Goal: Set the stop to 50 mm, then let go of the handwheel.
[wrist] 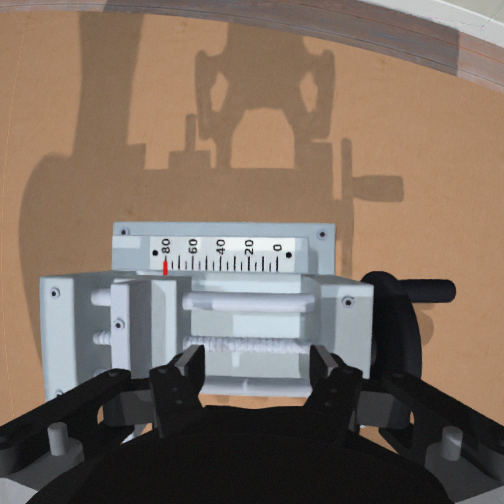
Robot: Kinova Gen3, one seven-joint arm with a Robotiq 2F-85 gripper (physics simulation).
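Observation:
A light grey stop fixture (207,325) stands on the brown table in the wrist view. Its scale (222,254) reads 80 at the left down to 0 at the right. A red pointer (165,267) sits at the 80 mark, above the sliding stop block (145,320) at the left end. A threaded leadscrew (245,344) and a smooth guide rod (247,301) run across the frame. The black handwheel (395,325) with its crank handle (427,291) is on the right side. My gripper (257,372) is open and empty, in front of the fixture's middle, left of the handwheel.
The arm and fixture cast a large shadow (210,165) on the table behind the fixture. The table's far edge (300,25) curves across the top of the view, with a pale surface at the top right corner.

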